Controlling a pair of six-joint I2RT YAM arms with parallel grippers.
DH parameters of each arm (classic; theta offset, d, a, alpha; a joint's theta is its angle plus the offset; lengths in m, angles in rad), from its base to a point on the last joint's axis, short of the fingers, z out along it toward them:
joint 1: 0 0.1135 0.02 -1.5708
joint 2: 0 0 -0.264 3.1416
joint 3: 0.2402 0 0.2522 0
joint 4: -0.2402 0 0.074 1.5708
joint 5: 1.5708 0 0 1.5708
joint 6: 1.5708 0.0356 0 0
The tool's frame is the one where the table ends.
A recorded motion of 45 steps. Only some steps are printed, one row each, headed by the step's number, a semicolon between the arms.
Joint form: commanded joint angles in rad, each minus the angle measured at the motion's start. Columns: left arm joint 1, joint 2, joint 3, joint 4, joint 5, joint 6; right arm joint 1, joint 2, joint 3, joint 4, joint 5, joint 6.
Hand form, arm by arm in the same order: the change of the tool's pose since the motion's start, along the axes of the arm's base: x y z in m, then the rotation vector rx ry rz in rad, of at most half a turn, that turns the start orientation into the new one. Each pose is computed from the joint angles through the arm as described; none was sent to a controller.
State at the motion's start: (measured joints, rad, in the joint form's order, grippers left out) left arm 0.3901 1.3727 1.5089 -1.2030 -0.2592 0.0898; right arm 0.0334 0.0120 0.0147 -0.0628 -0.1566 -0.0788
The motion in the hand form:
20: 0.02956 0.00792 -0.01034 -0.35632 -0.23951 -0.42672; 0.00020 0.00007 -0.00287 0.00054 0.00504 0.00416
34: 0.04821 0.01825 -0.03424 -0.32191 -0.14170 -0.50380; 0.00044 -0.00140 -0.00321 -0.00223 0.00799 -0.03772
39: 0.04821 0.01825 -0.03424 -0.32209 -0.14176 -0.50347; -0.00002 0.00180 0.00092 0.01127 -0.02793 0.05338
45: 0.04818 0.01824 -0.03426 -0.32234 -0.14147 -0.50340; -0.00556 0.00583 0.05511 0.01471 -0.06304 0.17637
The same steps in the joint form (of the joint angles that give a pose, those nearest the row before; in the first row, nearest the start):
20: 0.0618 0.0702 -0.0049 0.1407 0.6157 0.1991; -0.0011 -0.0046 -0.0092 -0.0004 -0.0053 0.0004
34: 0.0622 0.1572 -0.0050 0.1484 0.5848 0.3242; -0.0011 -0.0045 -0.0091 -0.0034 0.0367 0.0004
39: 0.0622 0.1572 -0.0049 0.1484 0.5848 0.3239; -0.0011 -0.0049 -0.0092 0.0340 -0.0549 0.0080
45: 0.0622 0.1572 -0.0049 0.1480 0.5848 0.3239; -0.0011 0.1061 0.1888 -0.0172 -0.1777 0.0080

